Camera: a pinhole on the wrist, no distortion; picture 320 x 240 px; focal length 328.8 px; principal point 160.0 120.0 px. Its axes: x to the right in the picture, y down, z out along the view. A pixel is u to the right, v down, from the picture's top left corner.
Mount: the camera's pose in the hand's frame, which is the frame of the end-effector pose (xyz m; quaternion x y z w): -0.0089 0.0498 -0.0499 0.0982 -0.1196 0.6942 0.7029
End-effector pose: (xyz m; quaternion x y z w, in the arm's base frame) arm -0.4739 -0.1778 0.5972 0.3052 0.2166 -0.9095 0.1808
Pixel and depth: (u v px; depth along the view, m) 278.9 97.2 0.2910
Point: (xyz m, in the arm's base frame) -0.5717 -0.3608 0.7651
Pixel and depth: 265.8 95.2 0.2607
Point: -0.5601 -0.3337 0.7426
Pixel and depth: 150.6 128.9 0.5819
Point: -0.7451 -0.3008 1.0240
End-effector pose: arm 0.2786 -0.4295 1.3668 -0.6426 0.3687 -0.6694 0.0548
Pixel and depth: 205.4 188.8 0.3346
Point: 0.5492 -0.4946 1.2701
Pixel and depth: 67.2 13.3 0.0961
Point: 0.3085 -0.4502 1.3823
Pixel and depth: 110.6 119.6 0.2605
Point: 0.4759 -0.4507 1.3722
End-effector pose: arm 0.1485 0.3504 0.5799 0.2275 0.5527 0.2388 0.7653
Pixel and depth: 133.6 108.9 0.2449
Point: 0.3206 0.2961 0.6102
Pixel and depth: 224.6 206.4 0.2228
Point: 0.2913 0.3093 0.6994
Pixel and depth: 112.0 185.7 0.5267
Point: 0.5390 0.0912 0.6869
